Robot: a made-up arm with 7 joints.
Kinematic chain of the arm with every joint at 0, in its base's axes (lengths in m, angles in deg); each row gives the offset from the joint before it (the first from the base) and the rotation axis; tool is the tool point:
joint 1: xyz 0 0 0 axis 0 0.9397 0.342
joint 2: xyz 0 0 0 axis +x
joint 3: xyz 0 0 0 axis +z
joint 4: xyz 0.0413 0 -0.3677 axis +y
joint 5: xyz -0.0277 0 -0.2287 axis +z
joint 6: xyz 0 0 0 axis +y
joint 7: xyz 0 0 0 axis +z
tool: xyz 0 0 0
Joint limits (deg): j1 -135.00..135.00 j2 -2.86..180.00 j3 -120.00..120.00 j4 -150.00..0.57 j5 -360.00..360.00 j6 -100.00..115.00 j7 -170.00..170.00
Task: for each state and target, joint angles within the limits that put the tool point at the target. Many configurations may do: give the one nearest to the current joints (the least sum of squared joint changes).
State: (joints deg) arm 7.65 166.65 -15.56 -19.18 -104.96 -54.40 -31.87
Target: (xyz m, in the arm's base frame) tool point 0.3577 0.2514 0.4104
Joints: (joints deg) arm 39.27 162.79 -14.58 -19.14 -104.96 -54.40 -31.87
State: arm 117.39 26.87 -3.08 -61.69 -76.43 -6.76 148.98
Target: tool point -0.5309 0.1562 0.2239
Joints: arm 118.58 42.42 0.00 -25.87 -76.43 -6.76 148.98
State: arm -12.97 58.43 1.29 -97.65 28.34 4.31 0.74
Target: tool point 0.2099 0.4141 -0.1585
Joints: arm 10.96 65.83 12.38 -86.02 28.34 4.31 0.74
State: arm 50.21 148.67 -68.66 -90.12 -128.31 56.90 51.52
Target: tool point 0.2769 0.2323 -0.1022
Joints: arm 76.55 180.00 -21.82 -119.98 -128.31 56.90 51.52
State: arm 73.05 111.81 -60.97 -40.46 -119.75 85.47 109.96
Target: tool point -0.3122 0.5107 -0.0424
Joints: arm 61.60 77.89 -60.72 -17.14 -119.75 85.47 109.96
